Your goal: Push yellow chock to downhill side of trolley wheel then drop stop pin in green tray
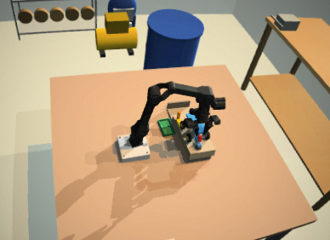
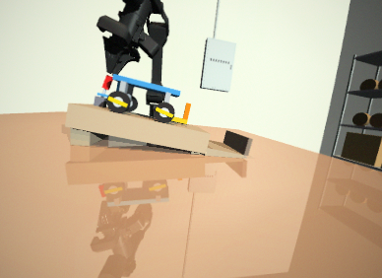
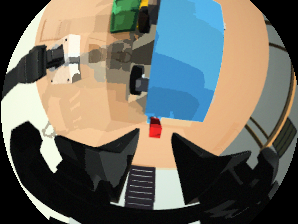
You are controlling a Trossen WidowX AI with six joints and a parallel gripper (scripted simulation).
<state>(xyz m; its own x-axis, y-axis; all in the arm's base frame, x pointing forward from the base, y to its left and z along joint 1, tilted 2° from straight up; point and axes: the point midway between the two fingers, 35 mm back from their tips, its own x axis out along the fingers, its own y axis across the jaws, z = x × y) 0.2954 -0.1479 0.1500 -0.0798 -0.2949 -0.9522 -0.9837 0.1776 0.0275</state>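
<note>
Now: the red-headed stop pin 40 mm below my gripper tip and 10 mm to the right of it. Round my gripper tip: yellow chock 190 mm to the left, 90 mm below, 10 mm behind; then blue-decked trolley 90 mm to the left, 60 mm below, 40 mm ahead.
</note>
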